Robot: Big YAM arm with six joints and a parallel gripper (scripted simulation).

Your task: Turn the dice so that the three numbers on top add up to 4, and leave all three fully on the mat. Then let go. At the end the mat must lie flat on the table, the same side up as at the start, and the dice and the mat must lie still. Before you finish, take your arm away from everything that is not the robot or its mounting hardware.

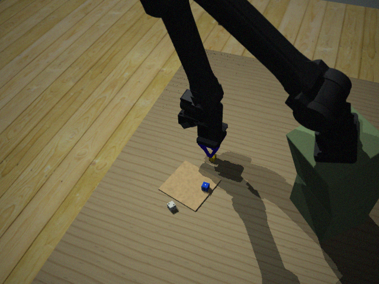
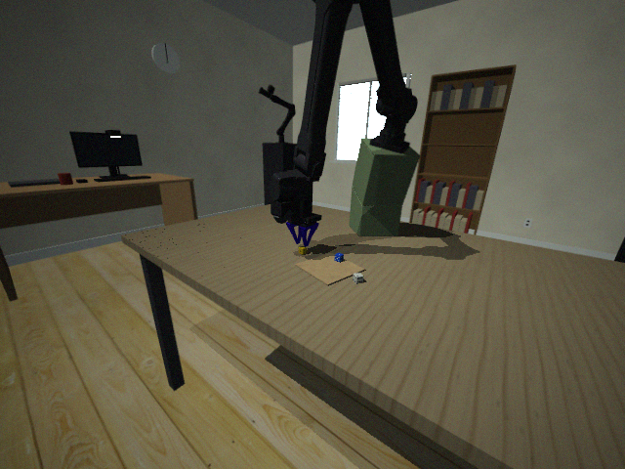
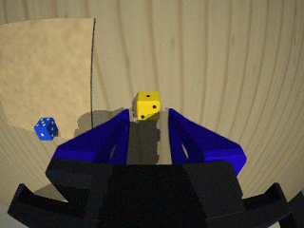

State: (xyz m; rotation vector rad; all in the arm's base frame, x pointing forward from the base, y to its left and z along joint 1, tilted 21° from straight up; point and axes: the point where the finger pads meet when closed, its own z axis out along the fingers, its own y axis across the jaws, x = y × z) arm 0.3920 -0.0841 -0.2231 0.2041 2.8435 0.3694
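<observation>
My gripper is now 30 mm above the yellow die. From my hand the other things lie so: tan mat 30 mm ahead, 120 mm to the left, 30 mm below; then blue die 20 mm behind, 120 mm to the left, 20 mm below; then white die 60 mm ahead, 220 mm to the left, 30 mm below.
</observation>
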